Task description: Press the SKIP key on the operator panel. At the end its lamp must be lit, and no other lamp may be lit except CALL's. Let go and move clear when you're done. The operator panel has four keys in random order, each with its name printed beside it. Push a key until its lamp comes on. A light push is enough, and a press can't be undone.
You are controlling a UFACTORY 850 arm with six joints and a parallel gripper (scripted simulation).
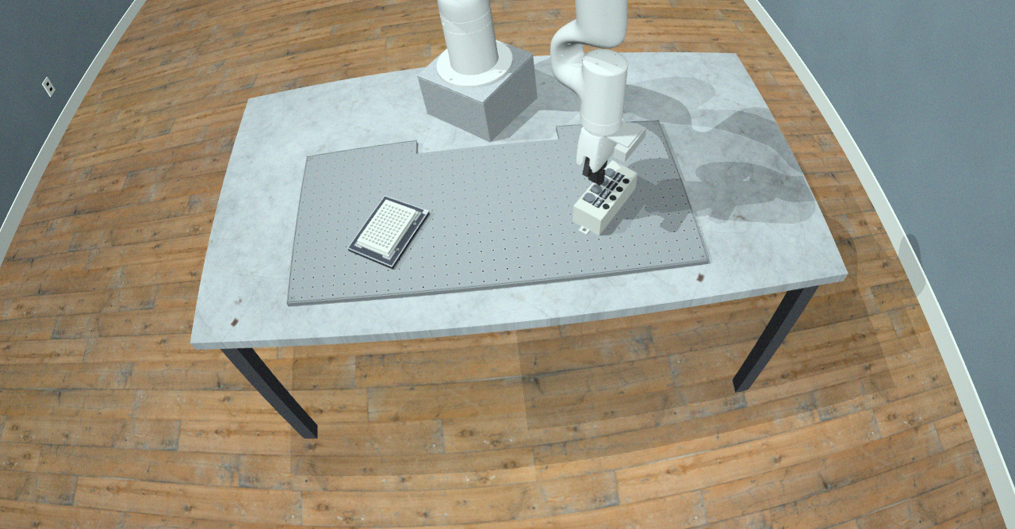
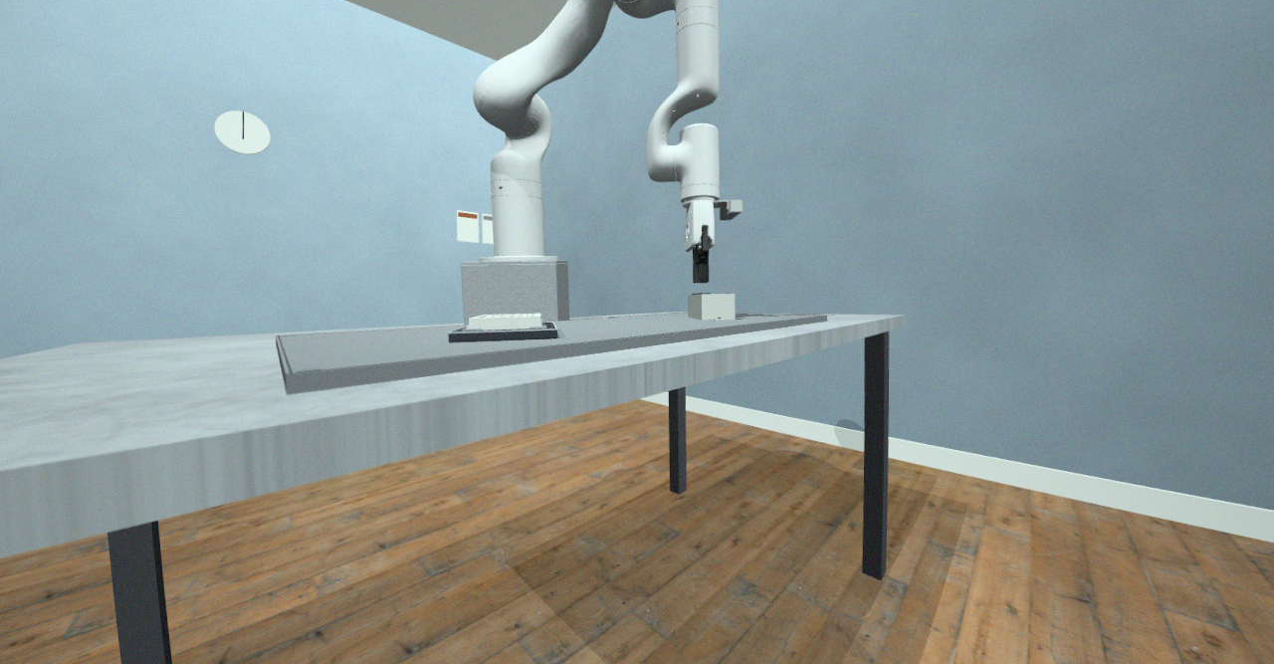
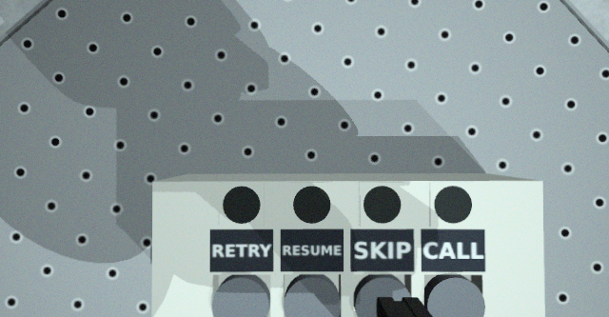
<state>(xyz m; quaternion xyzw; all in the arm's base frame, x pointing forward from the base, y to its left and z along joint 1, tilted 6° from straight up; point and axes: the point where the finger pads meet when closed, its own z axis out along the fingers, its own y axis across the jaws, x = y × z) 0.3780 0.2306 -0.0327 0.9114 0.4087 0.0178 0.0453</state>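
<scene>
Now: the operator panel 60 mm below my hand, 10 mm to the left of it and 10 mm behind it.
</scene>
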